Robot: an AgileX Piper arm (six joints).
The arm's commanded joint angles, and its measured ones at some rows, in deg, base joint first. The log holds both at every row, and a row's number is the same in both.
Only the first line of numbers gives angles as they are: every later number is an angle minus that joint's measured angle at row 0.
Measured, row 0:
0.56, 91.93, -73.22, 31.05, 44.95, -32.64
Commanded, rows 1 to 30:
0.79, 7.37, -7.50, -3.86, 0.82, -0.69
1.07, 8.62, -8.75, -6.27, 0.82, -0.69
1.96, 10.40, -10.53, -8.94, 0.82, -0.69
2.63, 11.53, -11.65, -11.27, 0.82, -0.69
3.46, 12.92, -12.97, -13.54, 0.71, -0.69
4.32, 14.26, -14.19, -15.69, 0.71, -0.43
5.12, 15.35, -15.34, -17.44, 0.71, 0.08
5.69, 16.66, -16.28, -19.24, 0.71, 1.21
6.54, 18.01, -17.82, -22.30, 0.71, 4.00
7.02, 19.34, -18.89, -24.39, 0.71, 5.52
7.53, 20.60, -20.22, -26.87, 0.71, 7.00
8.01, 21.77, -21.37, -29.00, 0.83, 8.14
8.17, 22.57, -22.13, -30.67, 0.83, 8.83
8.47, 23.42, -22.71, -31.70, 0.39, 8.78
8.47, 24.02, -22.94, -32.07, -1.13, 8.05
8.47, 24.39, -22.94, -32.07, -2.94, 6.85
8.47, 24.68, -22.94, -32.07, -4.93, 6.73
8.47, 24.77, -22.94, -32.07, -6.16, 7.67
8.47, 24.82, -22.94, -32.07, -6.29, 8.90
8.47, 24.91, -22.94, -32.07, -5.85, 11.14
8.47, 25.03, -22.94, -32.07, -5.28, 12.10
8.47, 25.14, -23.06, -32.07, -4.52, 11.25
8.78, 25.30, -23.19, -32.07, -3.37, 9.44
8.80, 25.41, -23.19, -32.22, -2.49, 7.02
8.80, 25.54, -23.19, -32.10, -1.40, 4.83
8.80, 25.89, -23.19, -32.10, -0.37, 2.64
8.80, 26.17, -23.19, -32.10, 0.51, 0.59
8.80, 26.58, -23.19, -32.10, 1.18, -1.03
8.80, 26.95, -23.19, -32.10, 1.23, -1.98
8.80, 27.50, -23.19, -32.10, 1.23, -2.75
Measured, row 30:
8.72, 25.80, -22.74, -31.82, -0.33, 2.62
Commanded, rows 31 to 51:
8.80, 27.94, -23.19, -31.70, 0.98, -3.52
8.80, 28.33, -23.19, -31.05, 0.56, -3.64
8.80, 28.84, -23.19, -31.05, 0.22, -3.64
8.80, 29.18, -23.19, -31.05, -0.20, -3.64
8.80, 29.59, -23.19, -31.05, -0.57, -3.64
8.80, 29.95, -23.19, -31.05, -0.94, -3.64
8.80, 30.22, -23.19, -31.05, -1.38, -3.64
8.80, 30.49, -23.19, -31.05, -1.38, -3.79
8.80, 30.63, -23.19, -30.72, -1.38, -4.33
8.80, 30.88, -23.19, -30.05, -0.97, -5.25
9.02, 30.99, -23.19, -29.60, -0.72, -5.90
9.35, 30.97, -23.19, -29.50, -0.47, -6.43
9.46, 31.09, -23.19, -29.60, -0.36, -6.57
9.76, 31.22, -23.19, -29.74, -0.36, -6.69
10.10, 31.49, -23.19, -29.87, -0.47, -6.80
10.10, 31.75, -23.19, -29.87, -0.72, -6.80
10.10, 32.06, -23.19, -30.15, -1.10, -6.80
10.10, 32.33, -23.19, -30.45, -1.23, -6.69
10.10, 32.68, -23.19, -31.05, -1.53, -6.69
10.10, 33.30, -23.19, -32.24, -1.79, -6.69
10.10, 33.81, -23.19, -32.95, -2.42, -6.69
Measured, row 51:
10.09, 32.39, -22.84, -31.05, -0.89, -6.24
